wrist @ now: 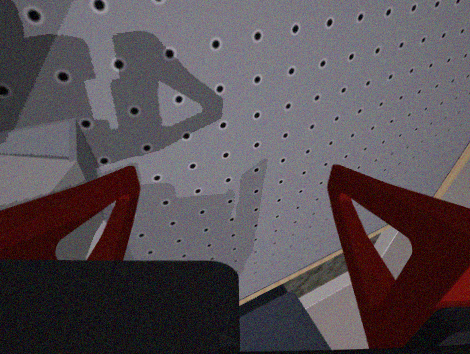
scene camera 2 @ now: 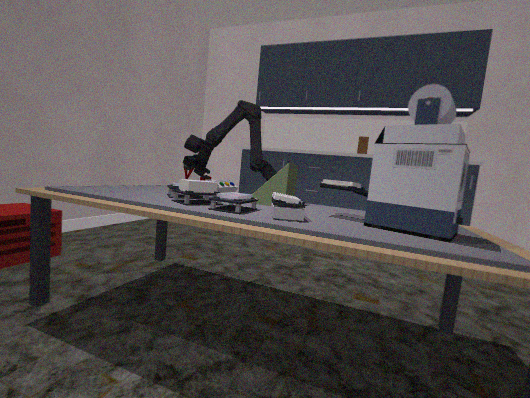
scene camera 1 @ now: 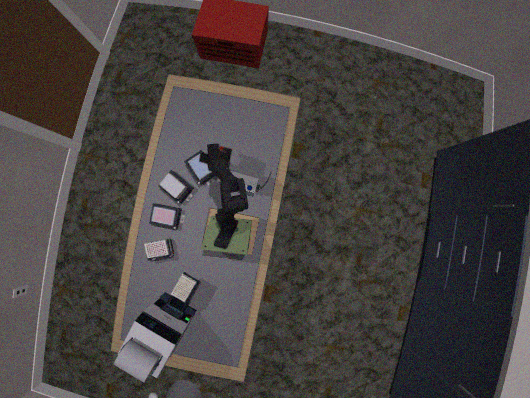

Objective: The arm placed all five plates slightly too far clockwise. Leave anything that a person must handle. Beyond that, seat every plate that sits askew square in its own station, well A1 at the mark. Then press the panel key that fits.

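In scene view 1 a bluish plate (scene camera 1: 200,167), a white plate (scene camera 1: 174,185), a pink plate (scene camera 1: 165,216) and a red-dotted plate (scene camera 1: 158,249) sit on dark stations in an arc. A cream plate (scene camera 1: 185,287) (scene camera 2: 341,183) lies on the carrier of the large white machine. The views are too coarse to tell well A1 or each plate's exact seating. The key panel (scene camera 1: 246,183) (scene camera 2: 227,189) shows green, blue and yellow keys in scene view 2; the arm partly covers it in scene view 1. My gripper (scene camera 2: 197,176) (wrist: 233,176) is open and empty, above the table beyond the bluish plate.
The white machine (scene camera 1: 157,332) (scene camera 2: 417,180) stands at one table end. The arm's base stands on a green wedge mount (scene camera 1: 212,237) (scene camera 2: 280,185). A pale box (wrist: 35,172) lies left of the fingers in the wrist view. A red cabinet (scene camera 1: 232,25) stands on the floor beyond the other end.
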